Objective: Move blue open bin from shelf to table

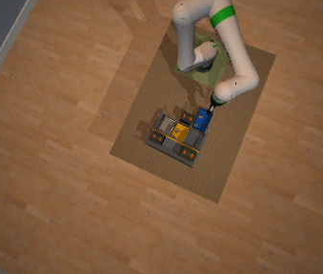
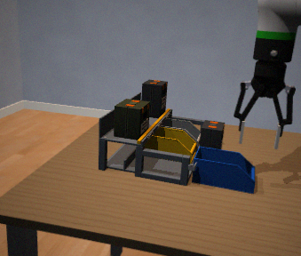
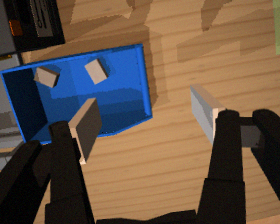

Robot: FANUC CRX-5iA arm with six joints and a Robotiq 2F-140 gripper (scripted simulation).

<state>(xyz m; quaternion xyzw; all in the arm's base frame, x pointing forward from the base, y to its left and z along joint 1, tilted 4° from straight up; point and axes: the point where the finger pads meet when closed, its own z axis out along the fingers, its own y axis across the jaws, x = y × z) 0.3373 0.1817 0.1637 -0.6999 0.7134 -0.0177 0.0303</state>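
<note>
Now: the blue bin 11 cm below my hand and 8 cm ahead of it. Round my hand: grey bin: 26 cm ahead, 23 cm to the right, 11 cm below; then yellow bin: 27 cm ahead, 12 cm to the right, 11 cm below.
</note>
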